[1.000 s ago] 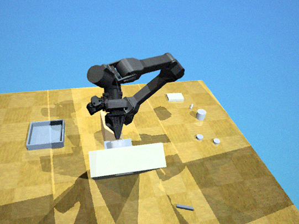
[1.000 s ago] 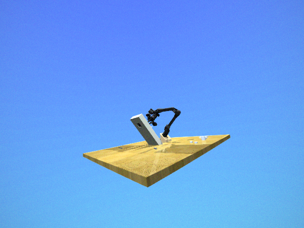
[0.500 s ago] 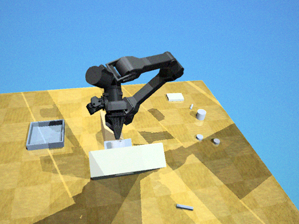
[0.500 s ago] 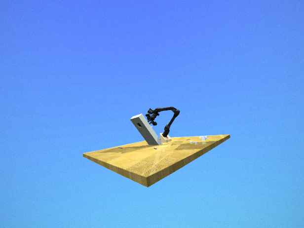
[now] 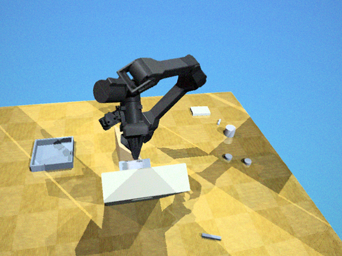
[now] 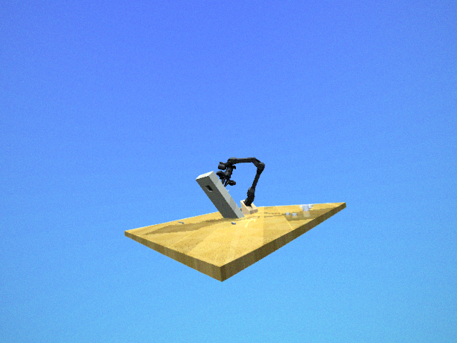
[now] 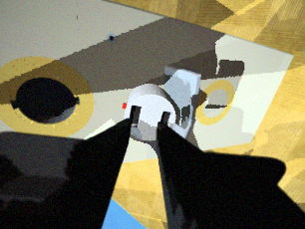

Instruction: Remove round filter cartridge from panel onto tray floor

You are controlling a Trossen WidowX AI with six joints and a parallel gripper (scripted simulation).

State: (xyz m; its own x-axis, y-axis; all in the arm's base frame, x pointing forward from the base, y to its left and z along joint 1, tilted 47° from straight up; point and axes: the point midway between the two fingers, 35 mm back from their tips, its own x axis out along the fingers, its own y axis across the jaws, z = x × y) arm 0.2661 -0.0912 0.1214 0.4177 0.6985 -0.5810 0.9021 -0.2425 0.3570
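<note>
My gripper tip is 10 mm short of the filter cartridge and 20 mm above it. From my gripper tip the other things lie so: grey bar (110 mm ahead, 230 mm to the left, 250 mm below); then pin (480 mm behind, 420 mm to the left, 250 mm below); then grey-blue tray (280 mm behind, 320 mm to the right, 240 mm below).
</note>
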